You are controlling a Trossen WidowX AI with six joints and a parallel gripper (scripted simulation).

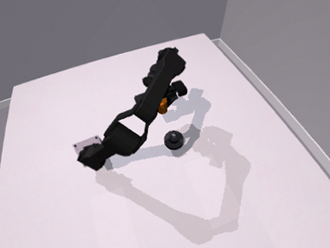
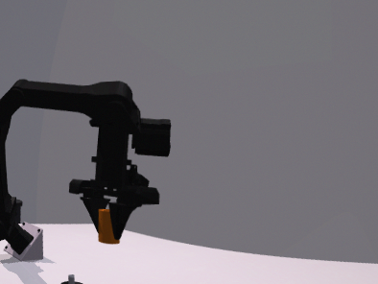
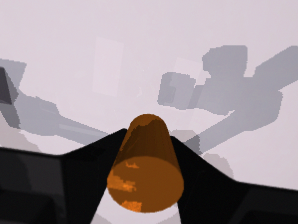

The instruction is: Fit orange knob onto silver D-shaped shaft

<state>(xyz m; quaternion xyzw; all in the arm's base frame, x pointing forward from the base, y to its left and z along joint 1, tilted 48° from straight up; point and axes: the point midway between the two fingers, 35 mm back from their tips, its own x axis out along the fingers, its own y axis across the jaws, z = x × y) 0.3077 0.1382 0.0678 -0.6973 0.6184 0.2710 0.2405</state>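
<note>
My gripper tip is now 1 cm short of the round pedestal, 9 cm to the left of it and 9 cm above it. The rest, counted from my gripper tip: orange knob (3 cm above).
</note>
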